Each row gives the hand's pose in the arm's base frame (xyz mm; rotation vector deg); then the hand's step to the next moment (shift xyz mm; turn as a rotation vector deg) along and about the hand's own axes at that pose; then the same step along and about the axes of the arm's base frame.
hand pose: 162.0 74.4 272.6 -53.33 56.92 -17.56
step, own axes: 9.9 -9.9 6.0 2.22 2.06 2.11
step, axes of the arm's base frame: 12.0 -8.7 3.3 2.57 0.98 -2.45
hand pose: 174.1 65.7 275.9 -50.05 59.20 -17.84
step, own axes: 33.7 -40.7 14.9 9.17 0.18 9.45
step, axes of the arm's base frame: 36.3 -39.0 13.3 12.61 -0.87 -3.68
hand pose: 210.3 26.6 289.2 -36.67 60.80 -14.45
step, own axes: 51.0 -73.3 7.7 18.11 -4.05 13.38
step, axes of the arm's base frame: 39.0 -80.2 9.3 20.78 -7.14 -6.38
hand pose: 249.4 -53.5 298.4 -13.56 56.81 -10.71
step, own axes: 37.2 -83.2 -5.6 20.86 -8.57 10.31
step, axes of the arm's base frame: 11.2 -90.1 -9.4 19.44 -12.53 -8.93
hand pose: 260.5 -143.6 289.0 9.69 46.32 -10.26
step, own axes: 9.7 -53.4 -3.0 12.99 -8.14 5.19
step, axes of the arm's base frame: -7.4 -52.1 -13.5 10.62 -10.26 -6.62
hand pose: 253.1 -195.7 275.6 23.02 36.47 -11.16
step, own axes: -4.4 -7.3 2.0 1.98 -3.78 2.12
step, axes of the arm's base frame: -4.6 -7.2 1.9 1.58 -4.42 -0.81
